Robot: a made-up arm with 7 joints. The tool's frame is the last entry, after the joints.
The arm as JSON. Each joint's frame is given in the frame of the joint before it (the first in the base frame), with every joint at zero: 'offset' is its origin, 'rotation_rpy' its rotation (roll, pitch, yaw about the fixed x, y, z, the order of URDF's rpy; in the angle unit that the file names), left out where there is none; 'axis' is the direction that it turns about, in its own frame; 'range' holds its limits. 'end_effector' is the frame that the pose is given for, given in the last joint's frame.
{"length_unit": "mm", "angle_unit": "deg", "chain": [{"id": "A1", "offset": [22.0, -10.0, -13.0], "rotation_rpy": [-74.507, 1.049, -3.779], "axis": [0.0, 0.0, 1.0], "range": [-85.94, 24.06]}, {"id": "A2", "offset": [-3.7, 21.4, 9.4], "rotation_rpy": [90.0, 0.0, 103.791], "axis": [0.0, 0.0, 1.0], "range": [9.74, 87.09]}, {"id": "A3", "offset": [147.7, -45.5, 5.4], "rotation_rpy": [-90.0, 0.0, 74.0], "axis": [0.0, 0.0, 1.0], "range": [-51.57, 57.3]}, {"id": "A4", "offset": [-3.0, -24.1, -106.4], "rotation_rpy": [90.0, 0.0, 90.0], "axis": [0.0, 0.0, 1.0], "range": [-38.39, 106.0]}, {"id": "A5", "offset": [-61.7, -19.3, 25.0], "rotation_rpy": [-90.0, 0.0, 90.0], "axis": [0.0, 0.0, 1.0], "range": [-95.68, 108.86]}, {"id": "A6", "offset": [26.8, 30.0, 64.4], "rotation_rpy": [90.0, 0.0, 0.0], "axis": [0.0, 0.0, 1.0], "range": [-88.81, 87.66]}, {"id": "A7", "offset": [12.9, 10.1, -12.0], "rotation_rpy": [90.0, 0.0, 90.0], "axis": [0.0, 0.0, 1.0], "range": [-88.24, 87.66]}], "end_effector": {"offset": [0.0, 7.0, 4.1], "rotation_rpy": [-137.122, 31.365, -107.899]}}
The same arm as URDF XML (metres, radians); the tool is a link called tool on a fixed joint. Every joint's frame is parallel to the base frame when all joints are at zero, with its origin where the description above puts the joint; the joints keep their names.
<robot name="arm">
  <joint name="A1" type="revolute">
    <parent link="base_link"/>
    <child link="link1"/>
    <origin xyz="0.022 -0.01 -0.013"/>
    <axis xyz="0.068403 0.961235 0.26711"/>
    <limit lower="-1.4999" upper="0.4199"/>
  </joint>
  <joint name="A2" type="revolute">
    <parent link="link1"/>
    <child link="link2"/>
    <origin xyz="-0.003 0.015 -0.018"/>
    <axis xyz="0.968889 -0.0002 -0.247497"/>
    <limit lower="0.17" upper="1.52"/>
  </joint>
  <joint name="A3" type="revolute">
    <parent link="link2"/>
    <child link="link3"/>
    <origin xyz="-0.033 -0.003 -0.1511"/>
    <axis xyz="0.247497 -0.0001 0.968889"/>
    <limit lower="-0.9001" upper="1.0001"/>
  </joint>
  <joint name="A4" type="revolute">
    <parent link="link3"/>
    <child link="link4"/>
    <origin xyz="-0.003 -0.003 -0.1091"/>
    <axis xyz="0.0002 1 0"/>
    <limit lower="-0.67" upper="1.85"/>
  </joint>
  <joint name="A5" type="revolute">
    <parent link="link4"/>
    <child link="link5"/>
    <origin xyz="0.055 0.025 -0.034"/>
    <axis xyz="0.968889 -0.0002 -0.247497"/>
    <limit lower="-1.6699" upper="1.9"/>
  </joint>
  <joint name="A6" type="revolute">
    <parent link="link5"/>
    <child link="link6"/>
    <origin xyz="0.069 -0.03 0.01"/>
    <axis xyz="0.0002 1 0"/>
    <limit lower="-1.55" upper="1.53"/>
  </joint>
  <joint name="A7" type="revolute">
    <parent link="link6"/>
    <child link="link7"/>
    <origin xyz="0.013 -0.012 0.01"/>
    <axis xyz="0.247497 -0.0001 0.968889"/>
    <limit lower="-1.5401" upper="1.53"/>
  </joint>
  <joint name="tool_fixed" type="fixed">
    <parent link="link7"/>
    <child link="tool"/>
    <origin xyz="0.001 0.007 0.004" rpy="-2.6585 0.4549 -2.0115"/>
  </joint>
  <link name="base_link"/>
  <link name="link1"/>
  <link name="link2"/>
  <link name="link3"/>
  <link name="link4"/>
  <link name="link5"/>
  <link name="link6"/>
  <link name="link7"/>
  <link name="tool"/>
</robot>

